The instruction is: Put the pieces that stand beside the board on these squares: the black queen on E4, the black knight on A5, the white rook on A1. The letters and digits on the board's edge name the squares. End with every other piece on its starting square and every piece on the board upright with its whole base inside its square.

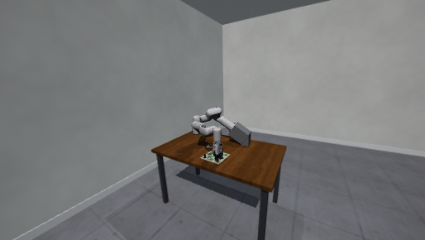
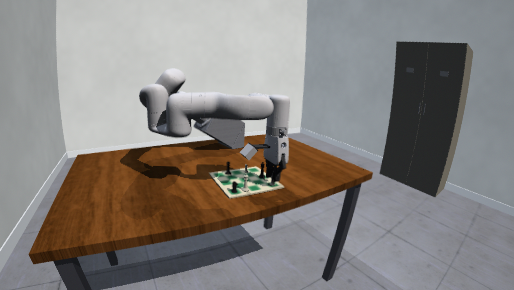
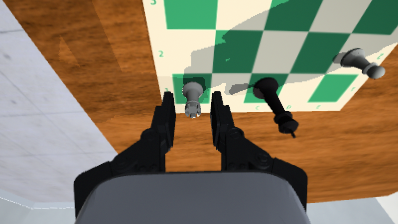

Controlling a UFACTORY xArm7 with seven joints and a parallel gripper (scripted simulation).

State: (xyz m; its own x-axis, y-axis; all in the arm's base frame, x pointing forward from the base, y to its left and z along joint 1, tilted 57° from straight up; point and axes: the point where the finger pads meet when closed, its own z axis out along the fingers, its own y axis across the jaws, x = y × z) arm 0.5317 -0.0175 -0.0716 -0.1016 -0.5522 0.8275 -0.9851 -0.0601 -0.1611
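Right now the white rook is 30 mm below my hand. Also, from my hand: cream board 80 mm behind, 70 mm to the right, 40 mm below; then black knight 150 mm to the right, 30 mm below, 20 mm behind; then black queen 80 mm behind, 10 mm to the left, 10 mm below.
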